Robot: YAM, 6 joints.
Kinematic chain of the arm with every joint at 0, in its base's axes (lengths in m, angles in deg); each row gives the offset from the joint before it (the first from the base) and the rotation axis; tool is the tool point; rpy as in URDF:
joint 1: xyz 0 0 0.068 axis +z
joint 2: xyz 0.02 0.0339 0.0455 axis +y
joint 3: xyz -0.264 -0.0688 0 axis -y
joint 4: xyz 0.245 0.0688 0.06 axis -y
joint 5: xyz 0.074 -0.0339 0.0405 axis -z
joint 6: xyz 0.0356 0 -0.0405 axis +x
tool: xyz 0 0 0 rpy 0 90 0
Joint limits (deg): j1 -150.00..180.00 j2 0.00..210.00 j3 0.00..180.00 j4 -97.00..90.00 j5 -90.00..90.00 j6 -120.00..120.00
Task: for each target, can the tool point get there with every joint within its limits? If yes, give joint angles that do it. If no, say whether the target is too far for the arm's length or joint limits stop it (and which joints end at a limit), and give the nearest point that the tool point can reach.
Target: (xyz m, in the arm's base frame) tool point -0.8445 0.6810 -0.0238
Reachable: no: too far | nearest point -0.4987 0.4022 0.0335 | short by 0.448 m
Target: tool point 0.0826 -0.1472 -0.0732
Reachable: yes | joints -59.09 166.65 63.13 -78.88 7.62 18.38
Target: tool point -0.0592 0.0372 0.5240
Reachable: yes | joints -2.72 25.57 73.07 17.03 -74.46 20.50
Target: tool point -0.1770 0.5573 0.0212
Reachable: yes | joints 104.82 173.90 125.96 60.91 -53.25 72.47
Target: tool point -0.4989 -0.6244 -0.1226
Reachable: no: too far | nearest point -0.3864 -0.4836 -0.0680 | short by 0.188 m
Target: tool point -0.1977 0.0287 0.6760
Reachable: yes | joints 1.02 65.04 162.38 2.34 -64.89 -21.21
